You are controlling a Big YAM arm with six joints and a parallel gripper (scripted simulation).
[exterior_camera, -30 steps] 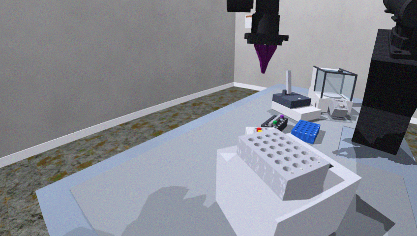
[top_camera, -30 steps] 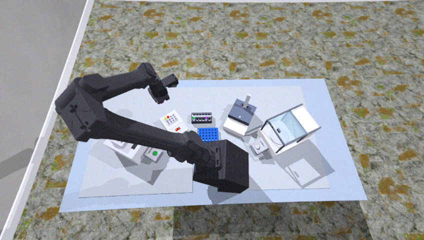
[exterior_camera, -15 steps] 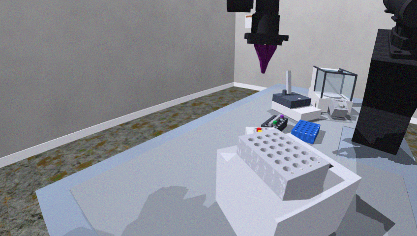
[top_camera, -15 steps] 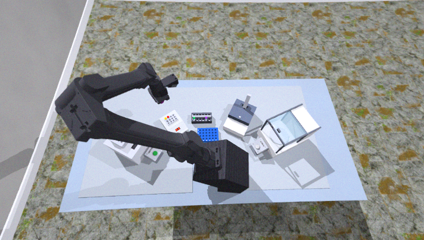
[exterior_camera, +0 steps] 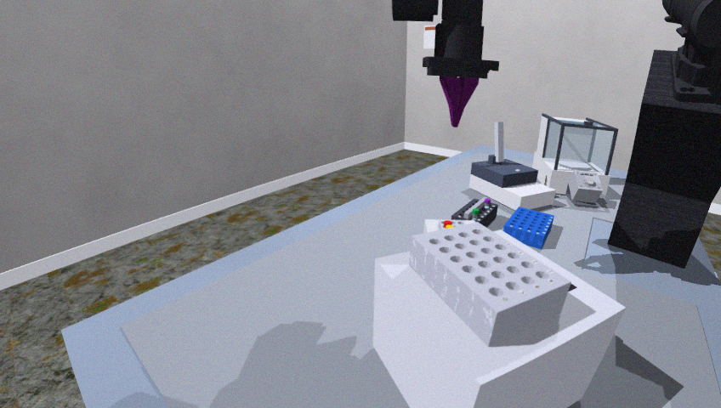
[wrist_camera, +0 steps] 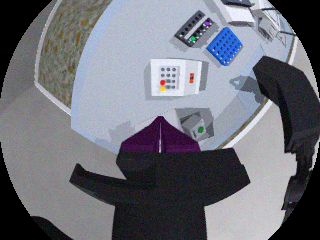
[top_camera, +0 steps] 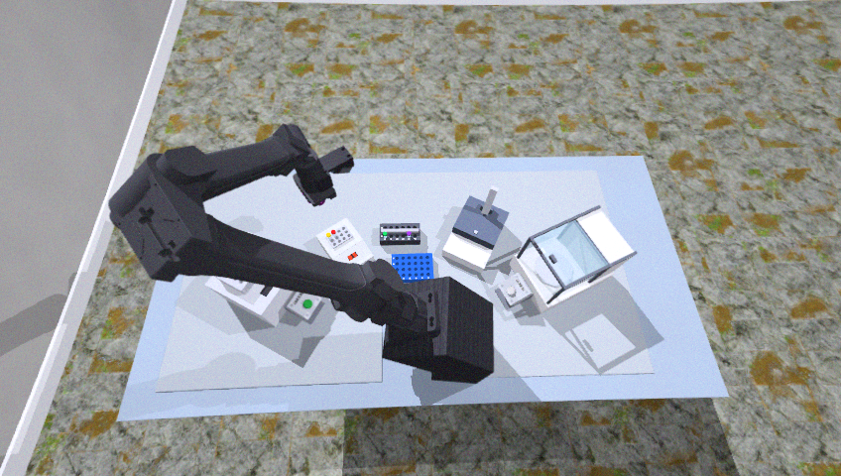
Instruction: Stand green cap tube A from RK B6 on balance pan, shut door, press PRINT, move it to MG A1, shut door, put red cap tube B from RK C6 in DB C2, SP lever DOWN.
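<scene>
Right now my hand is 48 cm to the left of the SP lever, 11 cm above it and 6 cm short of it. Also, from my hand: blue rack RK (24 cm to the right, 24 cm below, 10 cm behind); then magnet block (23 cm below, 21 cm to the right, 2 cm ahead); then dry block (22 cm below, 4 cm to the right, 3 cm behind).
</scene>
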